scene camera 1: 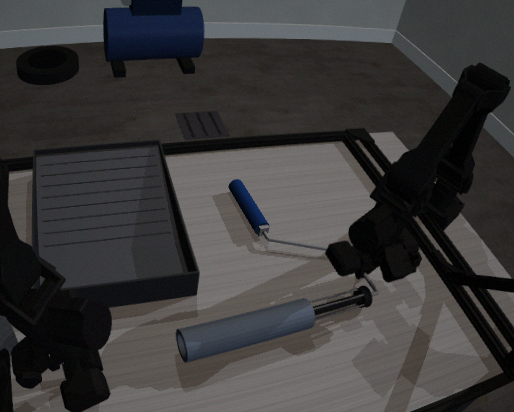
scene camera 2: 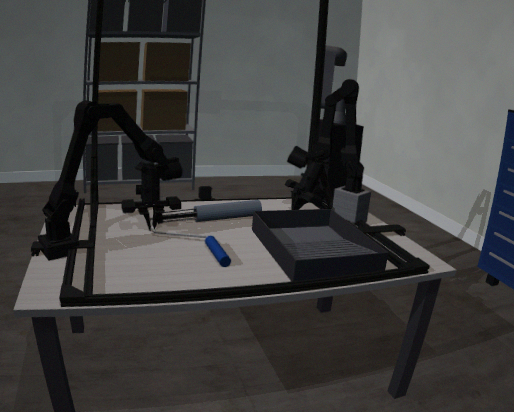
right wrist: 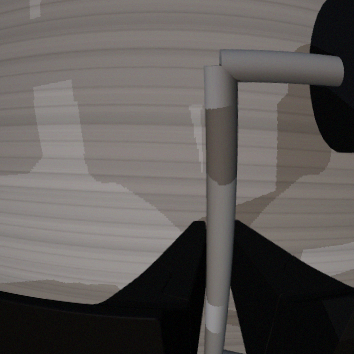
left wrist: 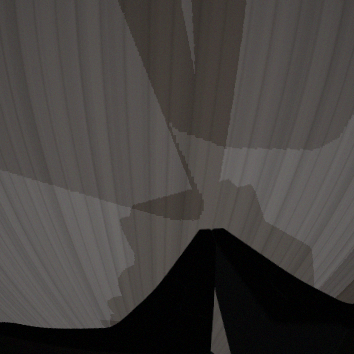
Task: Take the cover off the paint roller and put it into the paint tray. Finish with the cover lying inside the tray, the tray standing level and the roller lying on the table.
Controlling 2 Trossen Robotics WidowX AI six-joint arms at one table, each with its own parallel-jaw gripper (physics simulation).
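Places are measured from the left arm's base along level axes (x right, y back, z down), in centimetres.
Pixels of known places: left gripper, between the fingertips: (scene camera 1: pixel 100 369) (left wrist: pixel 210 240); right gripper, between the fingertips: (scene camera 1: pixel 359 277) (scene camera 2: pixel 151 230) (right wrist: pixel 214 231); left arm's base, origin of its link: (scene camera 2: pixel 353 190); right arm's base, origin of its link: (scene camera 1: pixel 439 200) (scene camera 2: pixel 57 238).
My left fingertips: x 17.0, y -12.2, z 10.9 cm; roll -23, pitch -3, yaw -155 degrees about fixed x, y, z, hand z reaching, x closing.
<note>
For each thing: its top centre in the pictures, then the offset to it from my left fingertips. "pt": a spot on its surface instead.
- grey-blue cover, centre of its top: (scene camera 1: pixel 250 318) (scene camera 2: pixel 228 201) dx +11.6, dy -21.6, dz -5.4 cm
- dark end cap, a spot on its surface: (right wrist: pixel 327 100) pt dx +21.6, dy -43.9, dz -0.6 cm
- roller's blue handle, a spot on its surface: (scene camera 1: pixel 250 206) pt dx -7.0, dy -44.3, dz -2.4 cm
- roller's wire frame, a spot on its surface: (scene camera 1: pixel 297 245) pt dx +5.6, dy -44.4, dz -1.0 cm
- paint tray, centre of its top: (scene camera 1: pixel 105 204) (scene camera 2: pixel 316 230) dx -23.8, dy -20.5, dz -5.5 cm
- dark rail frame, a spot on its surface: (scene camera 2: pixel 200 296) (scene camera 1: pixel 253 141) pt dx -23.3, dy -65.3, dz +0.2 cm
The grey-blue cover (scene camera 1: pixel 245 330) (scene camera 2: pixel 229 210) sits on the paint roller's cage; a length of cage with a dark end cap (scene camera 1: pixel 366 297) (right wrist: pixel 327 100) sticks out at the cover's right end in scene camera 1. The roller's blue handle (scene camera 1: pixel 250 206) (scene camera 2: pixel 218 251) lies off to one side; its shadow looks slightly offset. My right gripper (scene camera 2: pixel 152 228) (right wrist: pixel 214 231) is shut on the roller's wire frame (scene camera 1: pixel 297 245) near its bend. My left gripper (scene camera 2: pixel 295 206) (left wrist: pixel 210 240) is shut and empty, left of the cover's open end in scene camera 1, apart from it. The paint tray (scene camera 1: pixel 150 289) (scene camera 2: pixel 340 266) stands level and empty.
A dark rail frame (scene camera 1: pixel 260 139) (scene camera 2: pixel 200 296) runs around the table's edge. The tray's near wall in scene camera 1 stands between its ribbed floor and the cover's side of the table. A grey block (scene camera 2: pixel 351 205) stands behind the tray in scene camera 2.
</note>
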